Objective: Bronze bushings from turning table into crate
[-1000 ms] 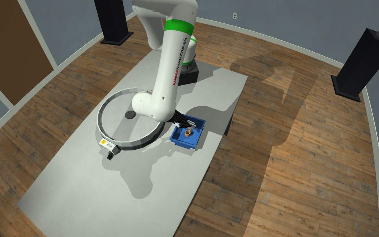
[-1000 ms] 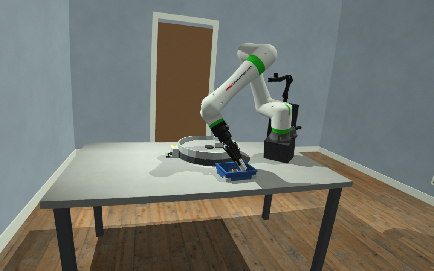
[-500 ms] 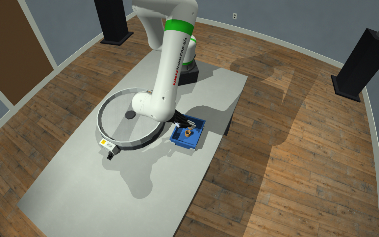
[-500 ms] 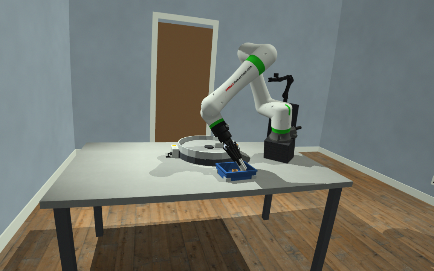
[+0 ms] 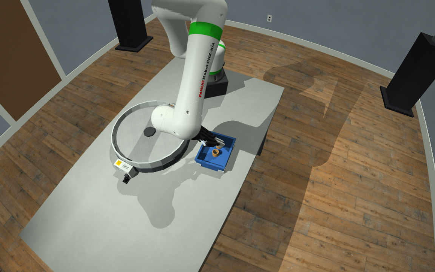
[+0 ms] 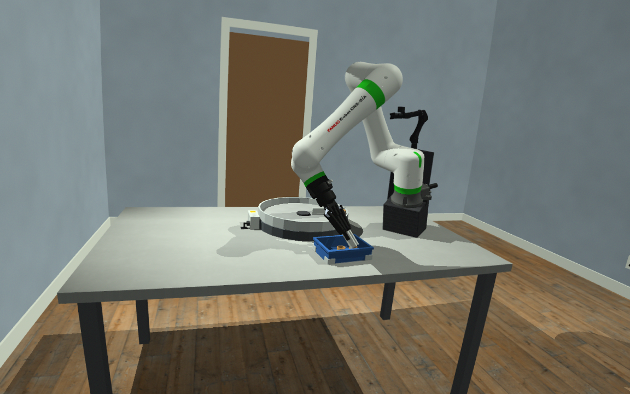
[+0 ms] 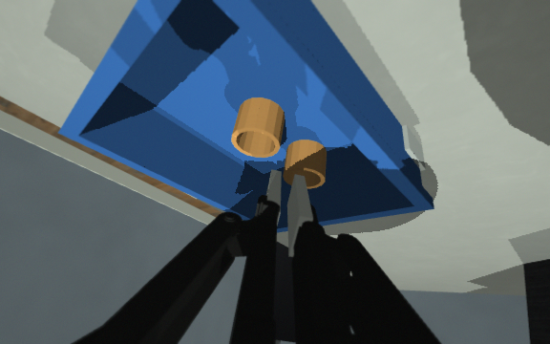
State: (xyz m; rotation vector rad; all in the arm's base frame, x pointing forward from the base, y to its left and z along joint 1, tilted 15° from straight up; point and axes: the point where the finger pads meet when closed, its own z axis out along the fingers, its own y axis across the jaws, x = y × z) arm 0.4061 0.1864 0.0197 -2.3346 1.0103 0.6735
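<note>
My hand is 40 mm above the blue crate and 30 mm short of it. From my hand the other things lie so: round turning table (370 mm to the right, 60 mm ahead, 10 mm below).
</note>
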